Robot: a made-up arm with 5 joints.
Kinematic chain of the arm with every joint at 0, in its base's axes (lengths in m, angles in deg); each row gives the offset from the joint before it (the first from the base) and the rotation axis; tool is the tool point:
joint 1: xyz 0 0 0.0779 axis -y
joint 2: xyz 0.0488 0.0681 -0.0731 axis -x
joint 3: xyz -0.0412 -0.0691 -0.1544 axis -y
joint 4: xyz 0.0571 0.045 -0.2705 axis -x
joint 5: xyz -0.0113 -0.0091 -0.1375 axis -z
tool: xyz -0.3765 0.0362 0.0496
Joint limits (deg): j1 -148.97..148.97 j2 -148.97..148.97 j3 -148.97..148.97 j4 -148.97..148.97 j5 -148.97..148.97
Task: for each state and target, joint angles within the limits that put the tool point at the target. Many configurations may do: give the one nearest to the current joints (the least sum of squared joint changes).
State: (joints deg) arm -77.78 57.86 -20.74 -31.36 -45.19
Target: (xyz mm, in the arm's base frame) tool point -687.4 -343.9 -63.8
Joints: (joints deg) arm -60.91 22.97 -3.39 -51.72 -57.95
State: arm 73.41 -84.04 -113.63 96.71 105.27
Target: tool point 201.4 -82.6 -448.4
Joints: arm 70.73 -95.22 -125.89 118.58 75.81
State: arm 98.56 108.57 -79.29 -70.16 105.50
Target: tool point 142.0 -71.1 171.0
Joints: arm 95.78 104.52 -72.88 -82.59 75.02
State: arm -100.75 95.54 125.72 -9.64 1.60
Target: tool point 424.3 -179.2 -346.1
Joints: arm -72.24 120.21 86.35 -43.99 -54.87
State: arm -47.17 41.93 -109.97 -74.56 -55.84
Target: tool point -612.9 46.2 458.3
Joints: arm -59.88 19.73 -79.97 -90.81 -86.97
